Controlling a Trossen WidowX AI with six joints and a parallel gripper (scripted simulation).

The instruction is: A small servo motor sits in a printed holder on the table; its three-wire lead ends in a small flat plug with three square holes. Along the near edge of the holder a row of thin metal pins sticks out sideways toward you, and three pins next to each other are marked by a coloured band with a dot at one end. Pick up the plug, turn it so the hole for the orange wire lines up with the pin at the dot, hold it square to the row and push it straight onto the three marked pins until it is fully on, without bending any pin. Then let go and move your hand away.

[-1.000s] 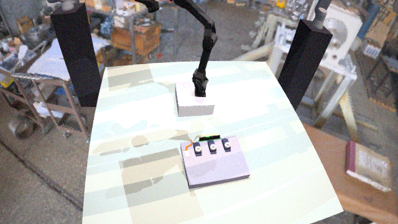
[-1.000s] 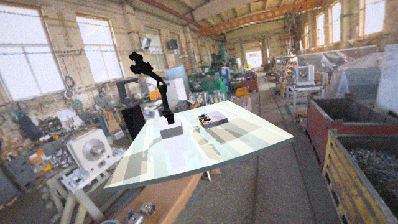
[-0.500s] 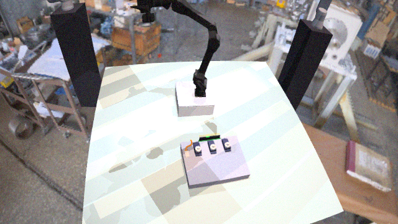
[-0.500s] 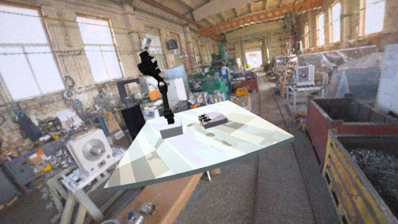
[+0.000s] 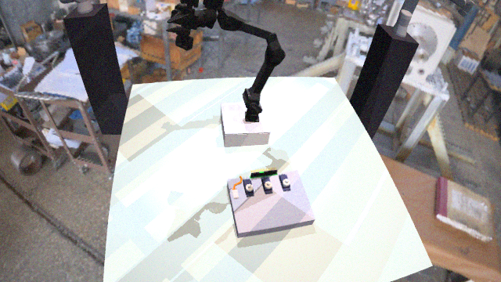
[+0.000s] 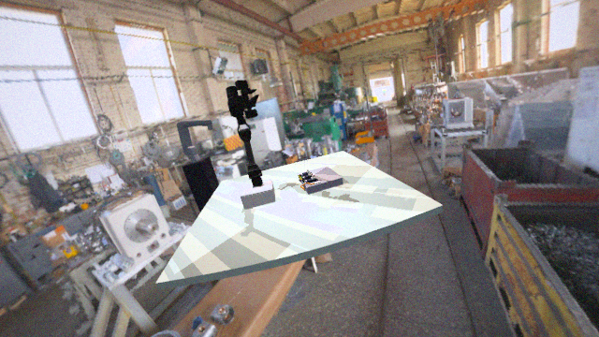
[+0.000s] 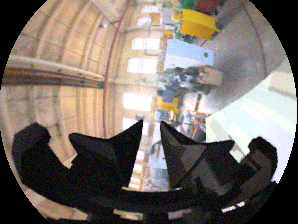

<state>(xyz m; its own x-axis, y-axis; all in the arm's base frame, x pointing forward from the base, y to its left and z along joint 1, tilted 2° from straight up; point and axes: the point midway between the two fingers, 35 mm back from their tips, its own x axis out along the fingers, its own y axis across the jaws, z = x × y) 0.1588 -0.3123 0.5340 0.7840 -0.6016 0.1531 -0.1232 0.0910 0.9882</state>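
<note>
Now: gripper tip 110 mm short of the green band, 330 mm to the right of it and 560 mm above it. Round my gripper tip: printed holder: 260 mm ahead, 370 mm to the left, 610 mm below.
</note>
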